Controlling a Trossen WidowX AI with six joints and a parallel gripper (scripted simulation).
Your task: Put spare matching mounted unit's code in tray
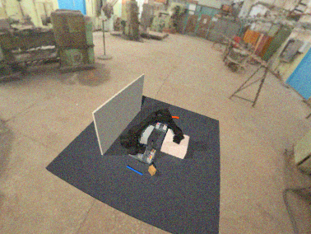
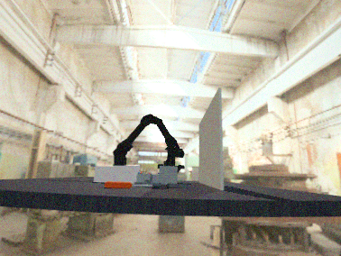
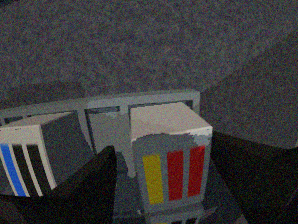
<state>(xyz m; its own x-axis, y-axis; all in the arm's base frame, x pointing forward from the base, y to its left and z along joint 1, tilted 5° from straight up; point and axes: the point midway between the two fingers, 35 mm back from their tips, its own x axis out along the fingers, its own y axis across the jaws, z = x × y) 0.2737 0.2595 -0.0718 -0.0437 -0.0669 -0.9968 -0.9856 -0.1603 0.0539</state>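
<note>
Right now the grey upright panel is 230 mm ahead of my gripper tip, 210 mm above it and 200 mm to the right of it. Round my gripper tip: mounted unit: 210 mm to the right, 30 mm above, 10 mm ahead.
</note>
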